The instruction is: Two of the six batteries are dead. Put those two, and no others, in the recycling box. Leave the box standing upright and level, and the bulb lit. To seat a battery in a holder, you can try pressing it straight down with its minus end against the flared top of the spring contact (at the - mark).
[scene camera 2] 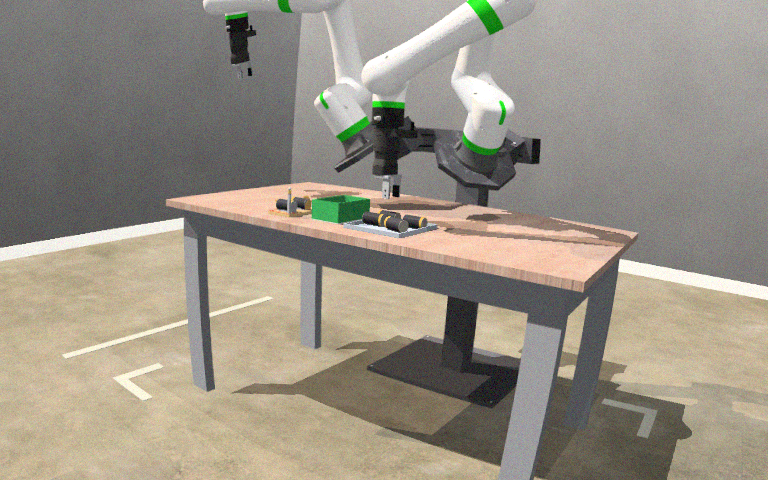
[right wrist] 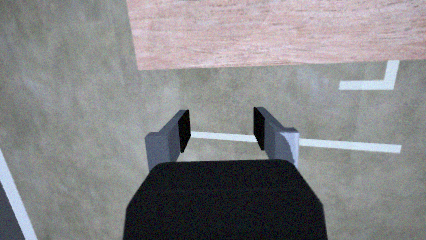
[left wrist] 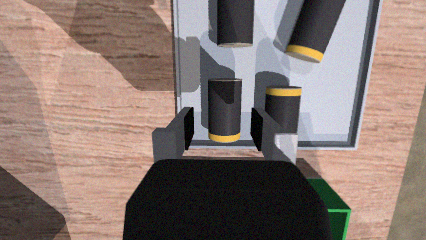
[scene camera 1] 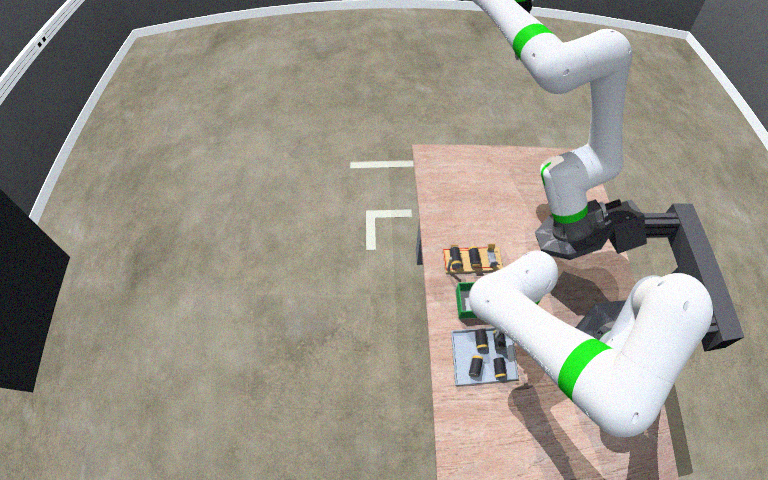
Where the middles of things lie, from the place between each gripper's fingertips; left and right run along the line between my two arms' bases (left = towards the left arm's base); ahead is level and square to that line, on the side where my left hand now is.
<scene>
Now: the grey tray (scene camera 1: 464,347) 60 mm ahead of my left hand (scene camera 2: 390,197), 40 mm to the left of it and 90 mm below it. From my left hand the other things lie so: green recycling box (scene camera 2: 336,213) 30 mm ahead, 140 mm to the right, 80 mm below.
Right now my right hand is 280 mm short of the green recycling box, 680 mm to the right of it and 470 mm above it. Also, from my right hand: grey tray: 300 mm ahead, 860 mm to the left, 480 mm below.
</scene>
